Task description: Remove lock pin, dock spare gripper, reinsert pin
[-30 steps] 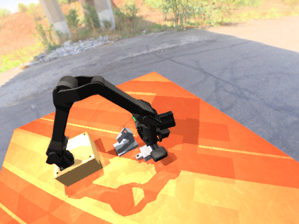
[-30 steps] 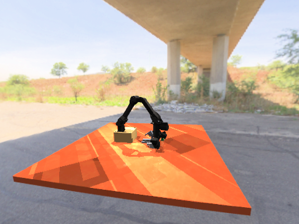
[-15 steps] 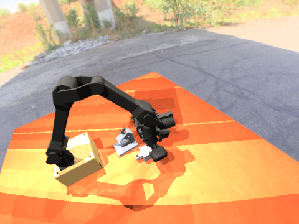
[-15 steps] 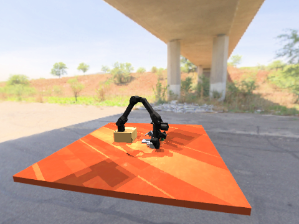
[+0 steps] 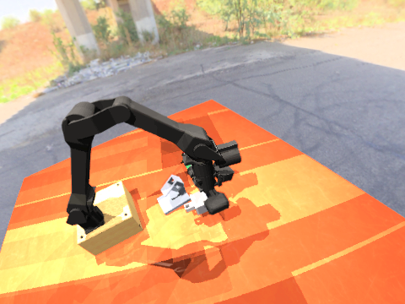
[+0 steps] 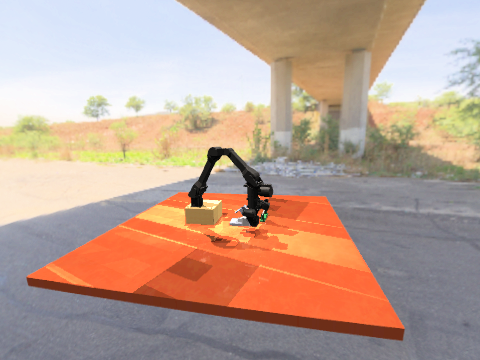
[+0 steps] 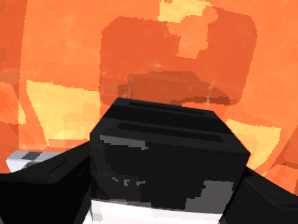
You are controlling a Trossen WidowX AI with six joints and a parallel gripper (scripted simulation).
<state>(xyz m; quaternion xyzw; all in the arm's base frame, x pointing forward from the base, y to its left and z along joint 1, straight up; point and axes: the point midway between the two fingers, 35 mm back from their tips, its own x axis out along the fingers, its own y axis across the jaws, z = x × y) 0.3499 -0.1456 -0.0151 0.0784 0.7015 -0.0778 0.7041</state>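
My gripper tip is now 3 cm past the spare gripper, 1 cm to the right of it and 2 cm below it. The rest, counted from my gripper tip: green slanted bar (6 cm ahead, 22 cm to the left, 3 cm below); mount (7 cm behind, 12 cm to the left).
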